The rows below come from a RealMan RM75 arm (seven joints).
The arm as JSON. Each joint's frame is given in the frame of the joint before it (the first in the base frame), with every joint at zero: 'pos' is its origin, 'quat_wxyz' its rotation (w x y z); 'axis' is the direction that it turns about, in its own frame. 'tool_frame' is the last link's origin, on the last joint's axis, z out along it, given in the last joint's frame.
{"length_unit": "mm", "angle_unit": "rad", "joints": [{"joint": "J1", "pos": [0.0, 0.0, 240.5], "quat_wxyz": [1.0, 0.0, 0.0, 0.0], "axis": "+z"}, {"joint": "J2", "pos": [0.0, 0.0, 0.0], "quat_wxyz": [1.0, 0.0, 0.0, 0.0], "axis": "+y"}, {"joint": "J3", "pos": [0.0, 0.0, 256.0], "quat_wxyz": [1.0, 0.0, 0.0, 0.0], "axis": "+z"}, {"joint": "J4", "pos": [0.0, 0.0, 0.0], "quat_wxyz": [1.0, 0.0, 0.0, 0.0], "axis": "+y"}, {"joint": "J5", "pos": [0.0, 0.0, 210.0], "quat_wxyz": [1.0, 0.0, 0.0, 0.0], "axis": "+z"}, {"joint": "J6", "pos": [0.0, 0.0, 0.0], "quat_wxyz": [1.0, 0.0, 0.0, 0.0], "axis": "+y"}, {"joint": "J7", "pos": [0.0, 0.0, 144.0], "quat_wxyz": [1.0, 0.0, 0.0, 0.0], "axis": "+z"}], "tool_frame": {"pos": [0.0, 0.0, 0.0], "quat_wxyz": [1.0, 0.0, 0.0, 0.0]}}
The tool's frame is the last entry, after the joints.
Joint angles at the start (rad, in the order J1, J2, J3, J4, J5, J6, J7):
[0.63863 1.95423 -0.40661 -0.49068 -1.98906 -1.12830 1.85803]
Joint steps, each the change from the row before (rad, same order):
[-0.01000 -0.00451 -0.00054 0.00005 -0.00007 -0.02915 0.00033]
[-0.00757 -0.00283 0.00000 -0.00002 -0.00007 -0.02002 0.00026]
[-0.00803 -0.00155 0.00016 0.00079 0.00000 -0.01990 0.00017]
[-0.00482 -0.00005 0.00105 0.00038 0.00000 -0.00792 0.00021]
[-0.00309 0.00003 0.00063 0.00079 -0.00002 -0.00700 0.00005]
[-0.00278 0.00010 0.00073 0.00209 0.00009 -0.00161 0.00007]
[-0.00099 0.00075 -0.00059 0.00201 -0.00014 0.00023 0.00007]
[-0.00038 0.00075 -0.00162 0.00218 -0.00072 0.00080 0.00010]
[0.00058 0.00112 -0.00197 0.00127 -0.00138 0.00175 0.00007]
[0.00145 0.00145 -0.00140 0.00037 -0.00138 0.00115 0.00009]
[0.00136 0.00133 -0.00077 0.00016 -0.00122 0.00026 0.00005]
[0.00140 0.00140 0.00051 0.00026 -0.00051 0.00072 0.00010]
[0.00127 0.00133 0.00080 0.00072 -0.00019 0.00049 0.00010]
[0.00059 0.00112 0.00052 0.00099 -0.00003 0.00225 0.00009]
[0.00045 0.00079 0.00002 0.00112 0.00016 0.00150 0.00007]
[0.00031 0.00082 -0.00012 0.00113 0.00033 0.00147 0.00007]
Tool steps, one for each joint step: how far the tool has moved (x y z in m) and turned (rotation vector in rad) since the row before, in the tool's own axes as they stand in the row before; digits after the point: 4 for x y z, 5 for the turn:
[0.0024 0.0001 -0.0041 -0.01750 0.00888 0.00302]
[0.0020 0.0000 -0.0030 -0.01156 0.00595 0.00293]
[0.0028 0.0002 -0.0028 -0.01215 0.00646 0.00488]
[0.0017 -0.0003 -0.0016 -0.00379 0.00209 0.00408]
[0.0014 0.0001 -0.0009 -0.00448 0.00217 0.00302]
[0.0014 -0.0005 -0.0007 0.00000 0.00097 0.00410]
[0.0012 -0.0001 0.0001 -0.00019 0.00172 0.00263]
[0.0012 0.0001 0.0004 -0.00020 0.00296 0.00171]
[0.0009 0.0003 0.0007 0.00013 0.00320 0.00014]
[0.0005 0.0006 0.0010 -0.00094 0.00250 -0.00067]
[0.0004 0.0006 0.0008 -0.00151 0.00196 -0.00056]
[0.0002 0.0005 0.0008 -0.00112 0.00016 0.00048]
[0.0002 0.0005 0.0007 -0.00137 -0.00012 0.00116]
[0.0004 0.0001 0.0005 0.00079 -0.00039 0.00159]
[0.0004 0.0001 0.0004 0.00021 0.00006 0.00136]
[0.0004 0.0001 0.0004 0.00019 0.00007 0.00147]

